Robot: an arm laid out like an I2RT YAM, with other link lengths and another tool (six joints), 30 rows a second.
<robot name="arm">
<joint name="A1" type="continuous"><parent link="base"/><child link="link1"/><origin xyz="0.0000 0.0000 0.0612" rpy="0.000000 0.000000 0.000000"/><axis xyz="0 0 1"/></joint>
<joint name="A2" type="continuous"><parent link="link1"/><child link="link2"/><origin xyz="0.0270 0.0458 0.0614" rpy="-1.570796 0.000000 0.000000"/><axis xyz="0 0 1"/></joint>
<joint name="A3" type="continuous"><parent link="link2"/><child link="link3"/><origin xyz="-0.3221 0.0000 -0.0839" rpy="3.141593 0.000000 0.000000"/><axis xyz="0 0 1"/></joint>
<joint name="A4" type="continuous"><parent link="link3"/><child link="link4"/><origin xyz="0.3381 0.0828 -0.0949" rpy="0.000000 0.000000 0.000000"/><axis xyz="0 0 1"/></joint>
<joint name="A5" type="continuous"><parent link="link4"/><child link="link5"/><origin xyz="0.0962 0.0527 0.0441" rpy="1.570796 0.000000 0.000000"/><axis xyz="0 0 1"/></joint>
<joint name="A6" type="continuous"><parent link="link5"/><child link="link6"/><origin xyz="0.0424 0.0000 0.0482" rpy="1.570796 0.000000 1.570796"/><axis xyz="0 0 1"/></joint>
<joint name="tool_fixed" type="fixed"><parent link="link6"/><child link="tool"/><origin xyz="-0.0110 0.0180 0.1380" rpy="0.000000 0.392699 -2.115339"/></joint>
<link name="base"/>
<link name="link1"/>
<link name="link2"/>
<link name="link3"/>
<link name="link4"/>
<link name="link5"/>
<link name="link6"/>
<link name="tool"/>
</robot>
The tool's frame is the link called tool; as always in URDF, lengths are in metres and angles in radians. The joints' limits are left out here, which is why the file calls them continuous.
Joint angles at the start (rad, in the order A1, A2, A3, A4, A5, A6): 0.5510 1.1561 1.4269 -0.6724 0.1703 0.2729
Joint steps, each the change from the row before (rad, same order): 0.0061 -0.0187 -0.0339 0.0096 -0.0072 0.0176; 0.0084 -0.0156 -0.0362 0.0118 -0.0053 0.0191; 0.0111 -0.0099 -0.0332 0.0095 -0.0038 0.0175; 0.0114 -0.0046 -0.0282 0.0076 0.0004 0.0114; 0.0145 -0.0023 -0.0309 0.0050 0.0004 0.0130; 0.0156 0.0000 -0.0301 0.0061 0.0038 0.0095; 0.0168 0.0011 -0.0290 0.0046 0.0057 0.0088; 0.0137 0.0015 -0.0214 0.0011 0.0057 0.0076; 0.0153 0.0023 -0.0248 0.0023 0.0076 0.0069; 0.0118 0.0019 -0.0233 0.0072 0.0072 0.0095; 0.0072 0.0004 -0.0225 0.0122 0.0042 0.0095; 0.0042 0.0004 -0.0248 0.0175 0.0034 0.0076; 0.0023 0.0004 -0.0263 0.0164 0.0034 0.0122; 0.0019 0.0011 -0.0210 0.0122 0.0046 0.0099
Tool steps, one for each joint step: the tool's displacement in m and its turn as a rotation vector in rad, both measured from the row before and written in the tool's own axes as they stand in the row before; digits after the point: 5 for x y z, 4 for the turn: -0.00672 -0.00650 -0.00339 0.0072 -0.0016 0.0185; -0.00863 -0.00772 -0.00203 0.0080 -0.0048 0.0189; -0.00984 -0.00886 -0.00070 0.0111 -0.0095 0.0163; -0.01013 -0.00806 0.00045 0.0103 -0.0126 0.0088; -0.01290 -0.01012 0.00081 0.0143 -0.0194 0.0092; -0.01329 -0.00992 0.00148 0.0135 -0.0203 0.0041; -0.01353 -0.01007 0.00145 0.0134 -0.0219 0.0019; -0.01075 -0.00787 0.00094 0.0099 -0.0190 0.0010; -0.01257 -0.00863 0.00130 0.0104 -0.0218 -0.0014; -0.01068 -0.00674 0.00182 0.0049 -0.0159 0.0020; -0.00884 -0.00477 0.00205 0.0016 -0.0094 0.0045; -0.00915 -0.00362 0.00274 -0.0005 -0.0070 0.0039; -0.01044 -0.00300 0.00262 -0.0036 -0.0100 0.0082; -0.00894 -0.00212 0.00211 -0.0044 -0.0098 0.0056
